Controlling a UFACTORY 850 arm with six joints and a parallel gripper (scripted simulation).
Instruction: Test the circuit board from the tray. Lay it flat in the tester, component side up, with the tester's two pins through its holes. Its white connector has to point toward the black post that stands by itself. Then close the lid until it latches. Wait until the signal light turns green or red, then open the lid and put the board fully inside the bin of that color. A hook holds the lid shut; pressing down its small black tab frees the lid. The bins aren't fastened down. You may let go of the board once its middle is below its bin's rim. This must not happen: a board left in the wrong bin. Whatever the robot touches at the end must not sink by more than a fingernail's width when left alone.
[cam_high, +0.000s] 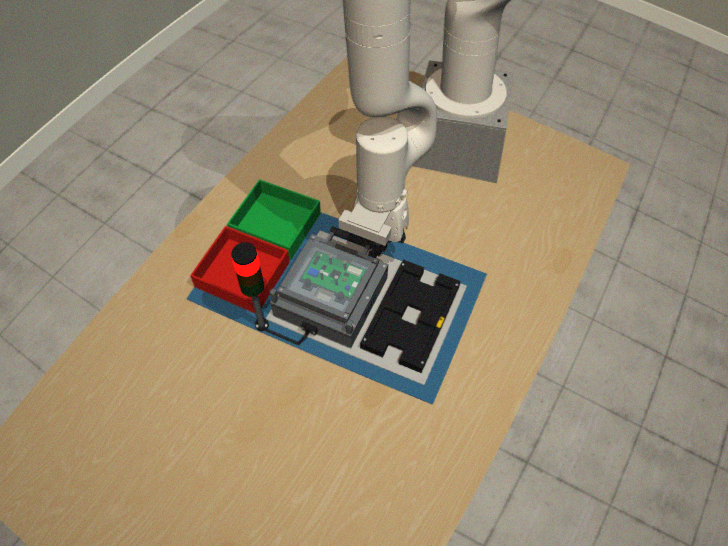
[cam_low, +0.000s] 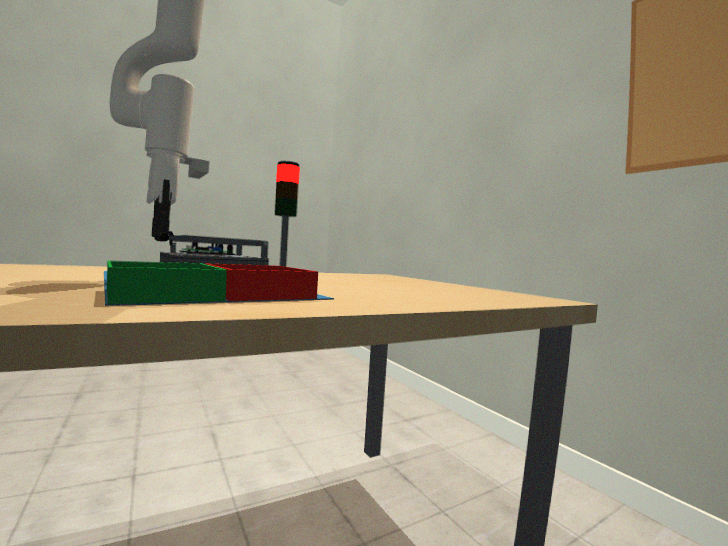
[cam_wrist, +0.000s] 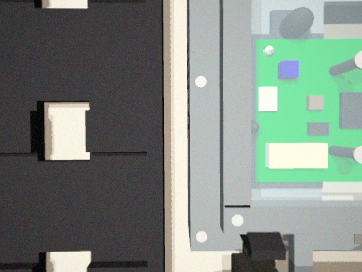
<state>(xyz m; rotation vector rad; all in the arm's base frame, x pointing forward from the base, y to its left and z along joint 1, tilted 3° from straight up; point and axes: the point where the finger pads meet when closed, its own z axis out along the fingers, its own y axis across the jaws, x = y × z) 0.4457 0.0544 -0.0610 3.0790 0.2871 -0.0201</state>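
The latch hook lies 2 cm ahead of my hand and 2 cm below it. From my hand the other things lie so: green circuit board: 9 cm ahead, 5 cm to the right, 4 cm below; clear lid: 9 cm ahead, 5 cm to the right, 2 cm below; green bin: 2 cm ahead, 26 cm to the right, 10 cm below.
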